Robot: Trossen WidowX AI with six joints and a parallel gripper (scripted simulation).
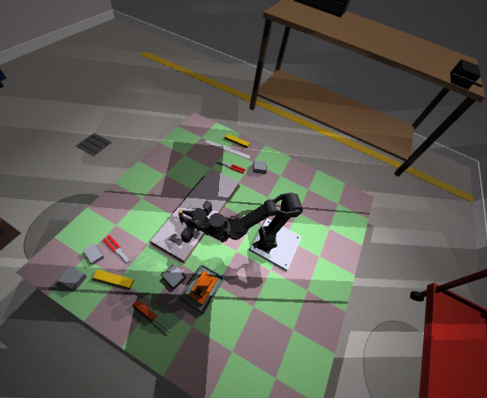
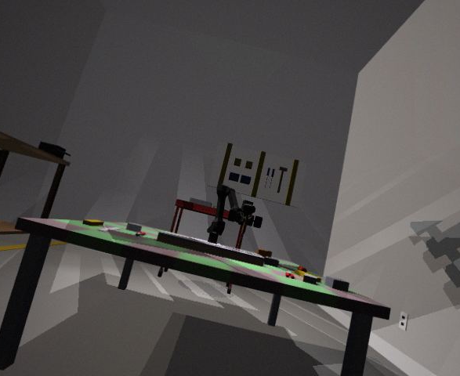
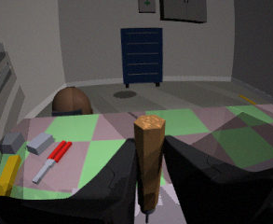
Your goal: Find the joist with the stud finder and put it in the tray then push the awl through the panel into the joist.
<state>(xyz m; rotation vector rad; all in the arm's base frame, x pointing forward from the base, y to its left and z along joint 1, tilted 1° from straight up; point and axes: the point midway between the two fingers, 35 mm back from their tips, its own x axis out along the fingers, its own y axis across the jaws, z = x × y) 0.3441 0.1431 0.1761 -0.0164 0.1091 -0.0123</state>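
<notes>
The awl is 6 cm below my gripper tip. Round my gripper tip: ruler: 10 cm ahead, 62 cm to the right, 20 cm below; then glass-like tray: 22 cm behind, 17 cm to the left, 19 cm below; then orange stud finder: 22 cm behind, 19 cm to the left, 15 cm below.
</notes>
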